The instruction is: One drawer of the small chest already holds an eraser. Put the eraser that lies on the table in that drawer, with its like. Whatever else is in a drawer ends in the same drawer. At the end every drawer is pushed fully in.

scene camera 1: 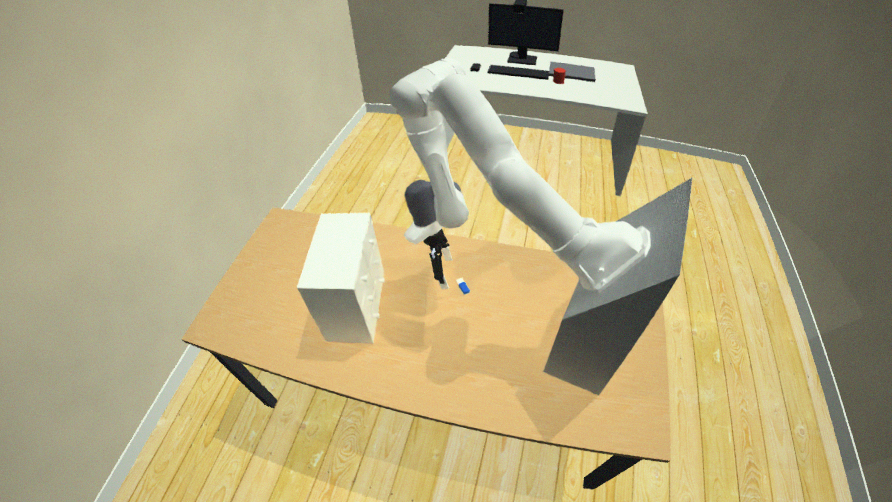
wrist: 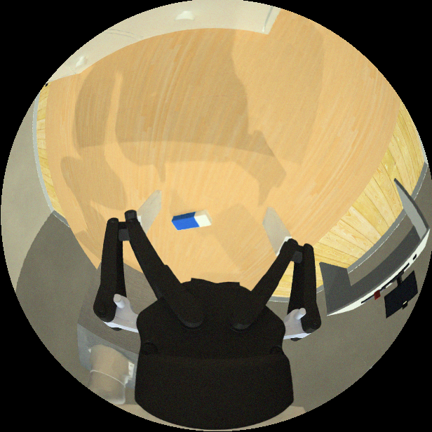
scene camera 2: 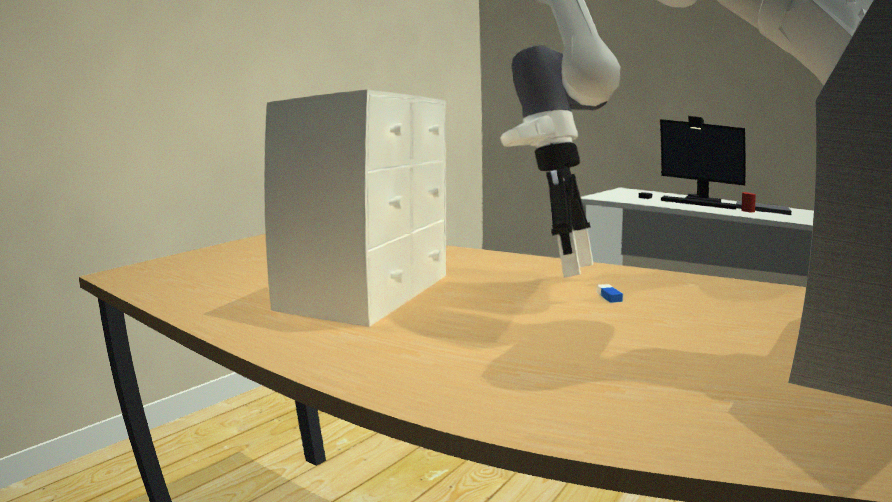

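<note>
The blue and white eraser [scene camera 1: 463,286] [scene camera 2: 611,294] [wrist: 191,220] lies flat on the table [scene camera 1: 499,387] [scene camera 2: 436,399]. The small white chest [scene camera 1: 340,249] [scene camera 2: 318,206] stands left of it in both scene views, with drawers in two columns of three. Every drawer front looks flush in scene camera 2, so their contents are hidden. My gripper [scene camera 1: 445,269] [scene camera 2: 579,269] [wrist: 213,207] is open and empty, tilted, its fingertips above the table between the chest and the eraser. In the wrist view the eraser shows between the spread fingers, nearer the left one, touching neither.
The arm's dark grey base block [scene camera 1: 611,330] [scene camera 2: 848,262] stands at the right end of the table. A white desk [scene camera 1: 586,96] [scene camera 2: 602,198] with a monitor [scene camera 1: 524,26] [scene camera 2: 702,151] and a red cup [scene camera 1: 559,75] [scene camera 2: 748,202] stands behind, away from the table.
</note>
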